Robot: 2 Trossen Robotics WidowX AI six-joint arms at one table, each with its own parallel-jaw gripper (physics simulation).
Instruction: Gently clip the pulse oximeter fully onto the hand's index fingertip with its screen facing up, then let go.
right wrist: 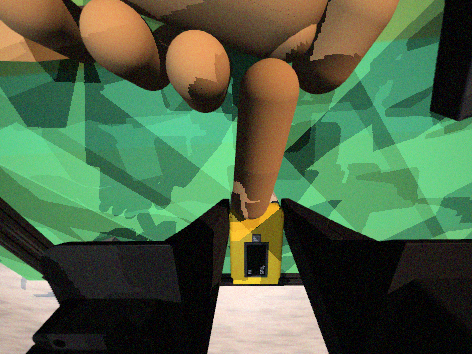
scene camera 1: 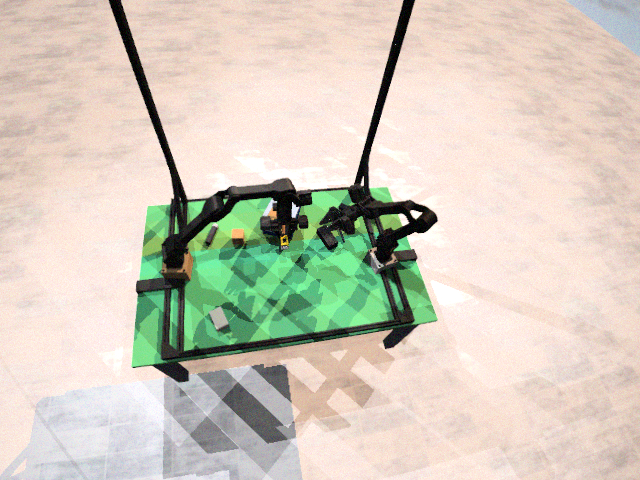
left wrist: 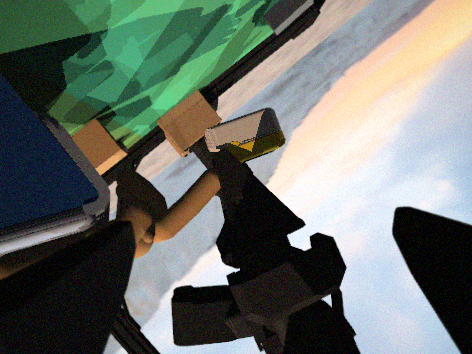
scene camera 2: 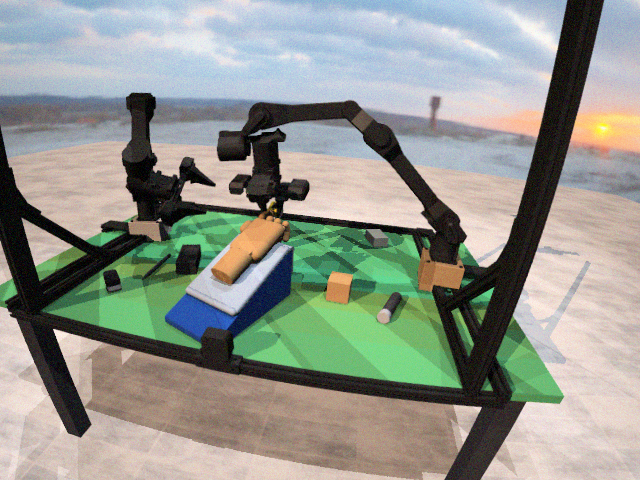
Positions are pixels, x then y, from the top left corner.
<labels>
a tan cube (left wrist: 102,150): on the table
a black box (right wrist: 444,95): on the table
</labels>
